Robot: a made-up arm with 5 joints.
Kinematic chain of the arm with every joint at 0, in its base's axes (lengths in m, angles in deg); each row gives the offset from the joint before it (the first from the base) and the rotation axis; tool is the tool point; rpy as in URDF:
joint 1: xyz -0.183 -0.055 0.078 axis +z
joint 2: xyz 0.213 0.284 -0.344 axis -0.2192 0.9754 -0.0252
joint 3: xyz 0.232 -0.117 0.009 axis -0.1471 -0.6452 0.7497
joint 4: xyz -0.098 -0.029 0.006 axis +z
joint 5: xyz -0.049 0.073 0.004 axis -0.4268 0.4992 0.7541
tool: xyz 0.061 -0.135 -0.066 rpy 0 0 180
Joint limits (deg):
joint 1: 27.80..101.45
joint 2: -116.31..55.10
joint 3: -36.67..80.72
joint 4: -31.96..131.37
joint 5: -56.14..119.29
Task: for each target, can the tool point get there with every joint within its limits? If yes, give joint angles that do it. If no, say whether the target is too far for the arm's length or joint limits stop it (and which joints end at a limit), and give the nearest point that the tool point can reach.
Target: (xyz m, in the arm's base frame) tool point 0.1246 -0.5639 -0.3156
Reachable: no: joint limits stop it (at a limit: joint 1, joint 2, joint 5) | nearest point 0.0375 0.0560 -0.4417 | short by 0.639 m
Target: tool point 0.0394 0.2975 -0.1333
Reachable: yes | joints 45.02 -61.95 21.69 74.60 -24.60
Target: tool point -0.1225 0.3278 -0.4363
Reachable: yes | joints 60.67 18.85 61.34 68.22 101.67
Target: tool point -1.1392 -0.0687 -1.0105
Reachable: no: too far | nearest point -0.4827 0.1599 -0.4075 | short by 0.920 m
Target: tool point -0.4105 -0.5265 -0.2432
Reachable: no: joint limits stop it (at a limit: joint 1, joint 2, joint 3, joint 4) | nearest point -0.4393 0.0581 -0.1696 | short by 0.590 m
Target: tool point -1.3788 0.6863 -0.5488
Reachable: no: too far | nearest point -0.4568 0.4087 -0.3413 | short by 0.985 m
